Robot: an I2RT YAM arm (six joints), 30 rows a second.
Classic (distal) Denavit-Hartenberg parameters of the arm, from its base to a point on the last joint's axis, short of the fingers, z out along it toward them. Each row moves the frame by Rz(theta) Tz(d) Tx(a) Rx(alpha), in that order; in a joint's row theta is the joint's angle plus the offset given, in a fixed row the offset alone. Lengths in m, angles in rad.
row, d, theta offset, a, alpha
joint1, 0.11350, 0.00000, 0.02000, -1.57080
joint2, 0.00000, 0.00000, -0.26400, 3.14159
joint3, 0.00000, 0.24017, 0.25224, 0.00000
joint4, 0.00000, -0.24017, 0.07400, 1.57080
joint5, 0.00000, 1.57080, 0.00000, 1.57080
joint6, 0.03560, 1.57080, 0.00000, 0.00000
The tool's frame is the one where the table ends.
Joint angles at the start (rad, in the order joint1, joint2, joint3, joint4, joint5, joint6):
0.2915 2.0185 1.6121 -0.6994 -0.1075 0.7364
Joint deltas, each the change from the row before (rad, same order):
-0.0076 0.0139 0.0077 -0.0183 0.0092 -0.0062
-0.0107 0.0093 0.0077 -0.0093 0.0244 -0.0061
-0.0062 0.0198 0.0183 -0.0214 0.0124 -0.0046
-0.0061 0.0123 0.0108 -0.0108 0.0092 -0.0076
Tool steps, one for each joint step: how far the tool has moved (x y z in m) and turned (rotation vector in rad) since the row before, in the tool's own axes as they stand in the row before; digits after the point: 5 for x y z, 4 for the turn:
-0.00170 -0.00392 0.00377 0.0251 0.0092 0.0031
-0.00388 -0.00419 0.00178 0.0283 -0.0117 0.0045
-0.00266 -0.00227 0.00420 0.0260 0.0070 0.0026
-0.00243 -0.00208 0.00269 0.0166 0.0014 -0.0013

